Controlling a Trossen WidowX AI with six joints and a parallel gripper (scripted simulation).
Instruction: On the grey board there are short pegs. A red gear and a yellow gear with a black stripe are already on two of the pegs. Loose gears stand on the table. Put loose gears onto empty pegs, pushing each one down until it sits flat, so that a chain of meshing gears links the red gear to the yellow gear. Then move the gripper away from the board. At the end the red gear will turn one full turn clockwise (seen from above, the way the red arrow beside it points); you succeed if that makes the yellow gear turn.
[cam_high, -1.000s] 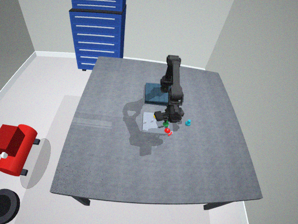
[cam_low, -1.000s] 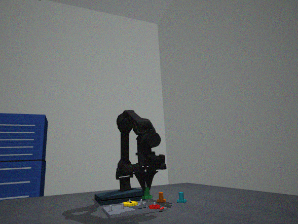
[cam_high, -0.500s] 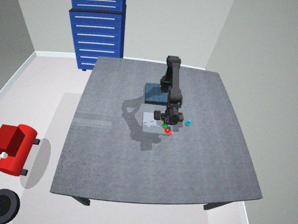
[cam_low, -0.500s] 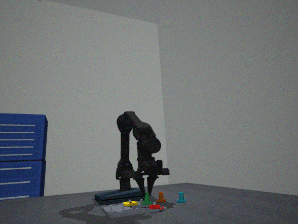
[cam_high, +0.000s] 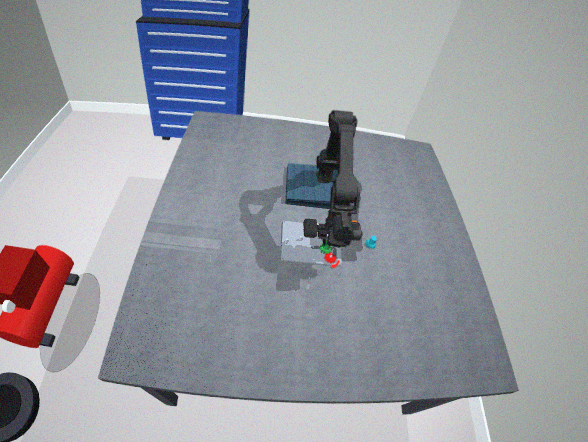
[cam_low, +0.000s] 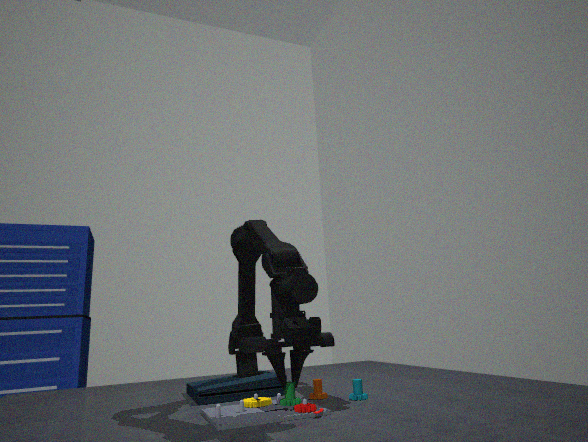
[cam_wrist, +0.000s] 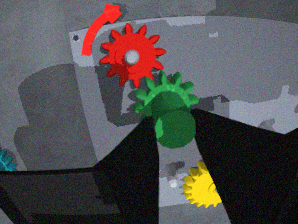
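Right now my gripper tip is 10 mm above the green gear. From my gripper tip the other things lie so: red arrow 60 mm ahead, 30 mm to the left, 40 mm below; then red gear 30 mm ahead, 10 mm to the left, 30 mm below; then yellow gear 90 mm behind, 30 mm to the right, 30 mm below.
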